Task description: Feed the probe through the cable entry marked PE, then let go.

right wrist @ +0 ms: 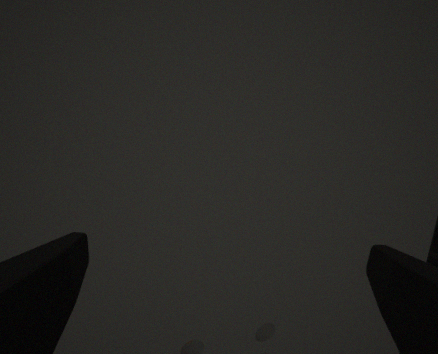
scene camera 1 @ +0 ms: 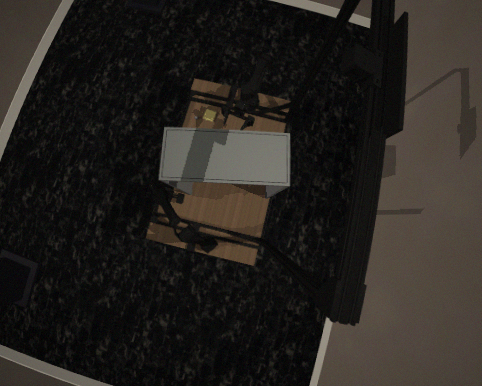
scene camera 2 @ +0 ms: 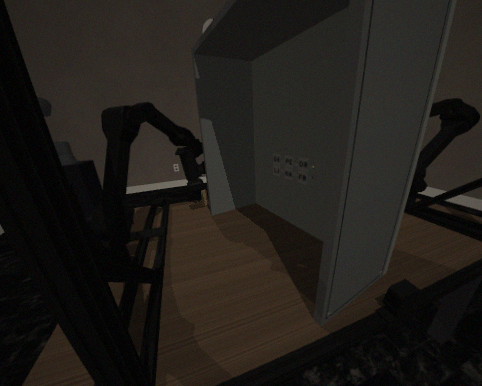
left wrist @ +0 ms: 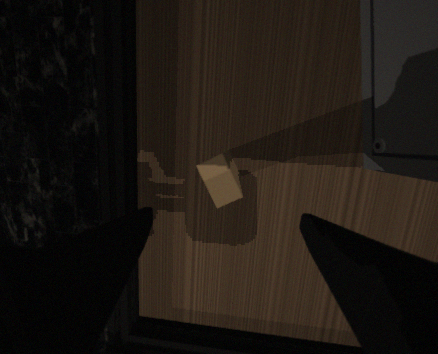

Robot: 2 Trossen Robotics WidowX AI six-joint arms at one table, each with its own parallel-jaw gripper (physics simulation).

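Frame: origin at the left arm's base, x left, y ahead, z down, level; millimetres.
Seen in the pictures: left gripper, fingertip midpoint: [scene camera 2: 198, 195] [left wrist: 227, 217]; right gripper, fingertip midpoint: [right wrist: 231, 254] [scene camera 1: 231, 128]; left arm's base at its link origin: [scene camera 1: 211, 243]; right arm's base at its link origin: [scene camera 1: 251, 107].
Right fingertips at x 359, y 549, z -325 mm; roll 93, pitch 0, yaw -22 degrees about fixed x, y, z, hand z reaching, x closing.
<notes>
Pixels of each thing's top centre, then the offset from my right fingertips to it. "*": a spot on its surface instead. Level surfaces: height alone.
- small pale tan block at its top centre: [left wrist: 219, 181] [scene camera 2: 203, 190] dx +68, dy -490, dz +275 mm
- PE label at a spot on its surface: [scene camera 2: 289, 161] * dx -42, dy -127, dz +128 mm
- grey cabinet at its top centre: [scene camera 2: 275, 11] [scene camera 1: 225, 155] dx -140, dy -168, dz -218 mm
- yellow block at its top centre: [scene camera 1: 209, 114] dx +300, dy +68, dz +333 mm
- wooden board at its surface level: dz +344 mm
A small pale tan block [left wrist: 220, 185] [scene camera 2: 204, 197], seemingly the probe, is on the wooden board; its tip cannot be made out. My left gripper [scene camera 1: 176, 197] [scene camera 2: 196, 186] [left wrist: 227, 217] is open and empty above the board, with the block ahead of its fingertips in the left wrist view. The PE label [scene camera 2: 289, 161] is in the upper row on the cabinet's inner wall; its entry is too small to make out. My right gripper [scene camera 1: 238, 120] [right wrist: 231, 254] is open and empty, facing a grey surface with dark round marks [right wrist: 265, 332] low in view.
The grey cabinet [scene camera 1: 250, 157] [scene camera 2: 395, 125] [left wrist: 415, 30] stands between the arms, its open side toward the left arm. A yellow block [scene camera 1: 209, 115] lies near the cabinet on the right arm's side. Dark rails [scene camera 1: 225, 232] [scene camera 2: 157, 255] cross the wooden board [scene camera 1: 225, 205].
</notes>
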